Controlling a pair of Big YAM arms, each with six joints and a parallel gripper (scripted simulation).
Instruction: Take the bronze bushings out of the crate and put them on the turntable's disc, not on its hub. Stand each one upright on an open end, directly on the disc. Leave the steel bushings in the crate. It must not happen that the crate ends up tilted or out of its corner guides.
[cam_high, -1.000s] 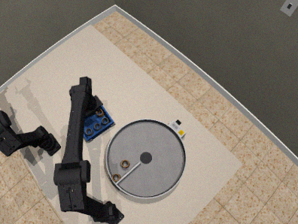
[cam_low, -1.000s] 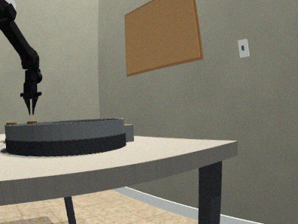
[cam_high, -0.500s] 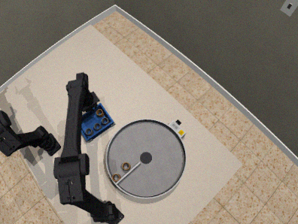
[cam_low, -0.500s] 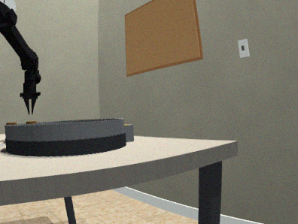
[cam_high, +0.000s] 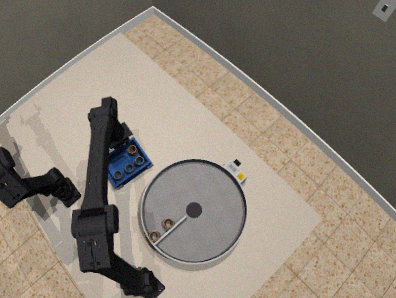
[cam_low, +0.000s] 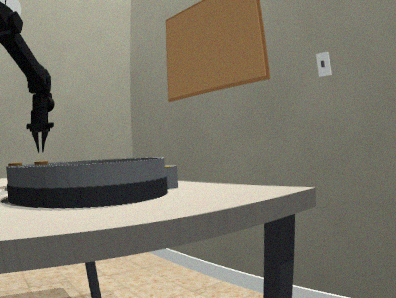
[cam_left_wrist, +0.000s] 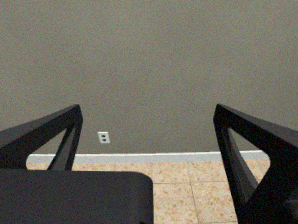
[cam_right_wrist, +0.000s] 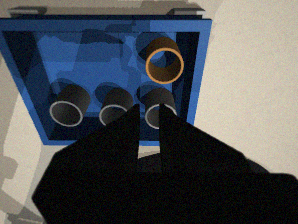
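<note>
Right now my right hand is 100 mm above the blue crate, 50 mm past it and 20 mm to the left of it. Round my right hand: turntable disc 380 mm to the right, 70 mm below, 10 mm ahead.
</note>
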